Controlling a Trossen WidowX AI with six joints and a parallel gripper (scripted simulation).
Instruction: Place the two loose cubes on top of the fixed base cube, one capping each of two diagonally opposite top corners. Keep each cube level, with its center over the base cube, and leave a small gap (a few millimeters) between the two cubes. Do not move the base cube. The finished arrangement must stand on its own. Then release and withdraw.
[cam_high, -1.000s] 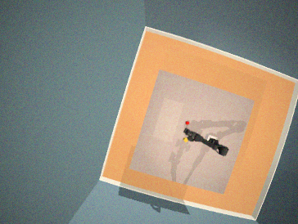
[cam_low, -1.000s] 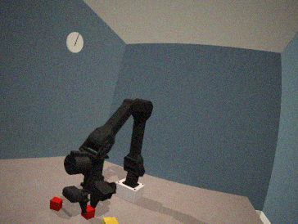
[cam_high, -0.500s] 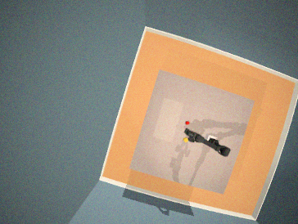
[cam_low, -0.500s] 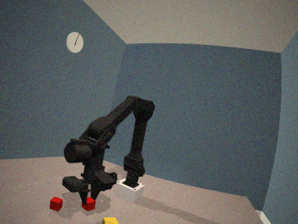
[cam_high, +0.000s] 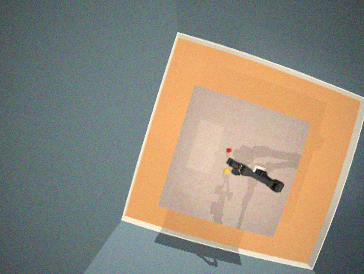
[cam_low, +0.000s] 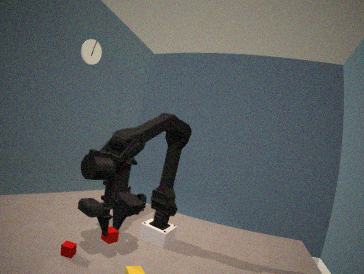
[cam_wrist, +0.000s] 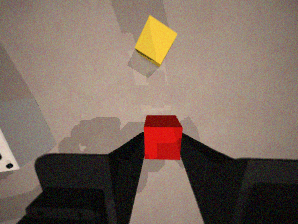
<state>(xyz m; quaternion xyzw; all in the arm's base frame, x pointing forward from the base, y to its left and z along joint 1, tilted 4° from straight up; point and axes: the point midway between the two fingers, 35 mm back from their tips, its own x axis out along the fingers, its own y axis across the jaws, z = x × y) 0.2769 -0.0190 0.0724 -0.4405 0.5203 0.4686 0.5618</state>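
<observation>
Right now the yellow base cube is 1 cm ahead of my gripper tip, 10 cm to the left of it and 8 cm below it.
</observation>
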